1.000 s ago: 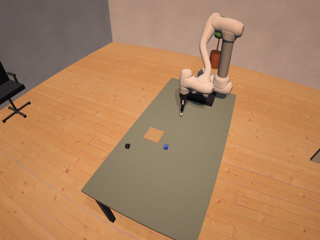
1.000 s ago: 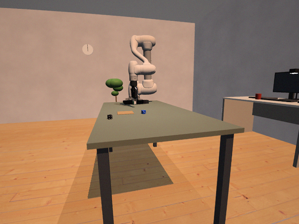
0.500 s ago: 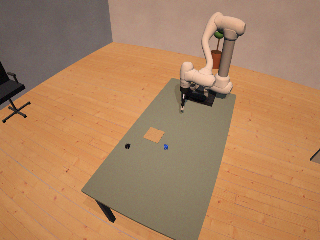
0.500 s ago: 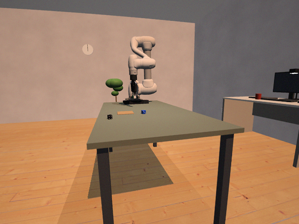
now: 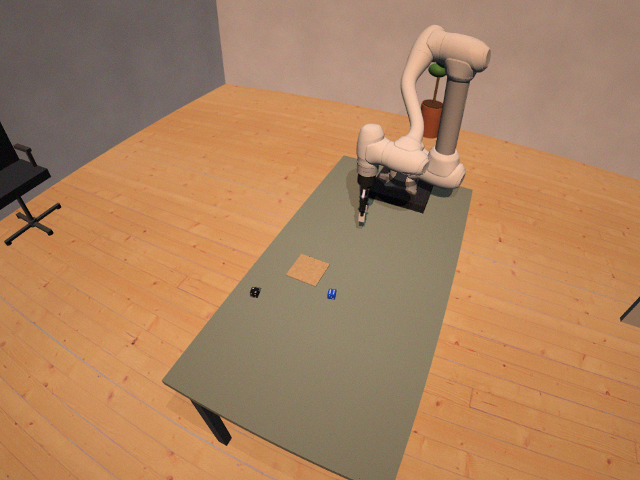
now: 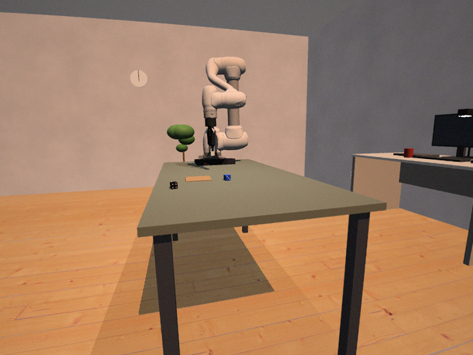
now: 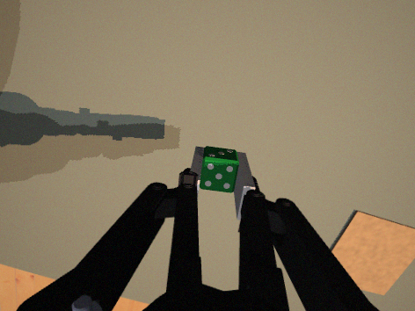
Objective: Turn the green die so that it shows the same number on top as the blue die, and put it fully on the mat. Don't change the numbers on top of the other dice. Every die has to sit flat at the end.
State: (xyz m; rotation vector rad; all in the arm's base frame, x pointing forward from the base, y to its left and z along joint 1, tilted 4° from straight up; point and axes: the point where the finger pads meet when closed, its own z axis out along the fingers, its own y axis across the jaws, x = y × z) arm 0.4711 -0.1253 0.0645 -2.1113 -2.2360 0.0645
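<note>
My hand is 290 mm short of the tan mat, 160 mm to the left of it and 140 mm above it. From my hand the other things lie so: green die (20 mm below); then black die (490 mm ahead, 310 mm to the right, 120 mm below); then blue die (390 mm ahead, 20 mm to the right, 120 mm below).
</note>
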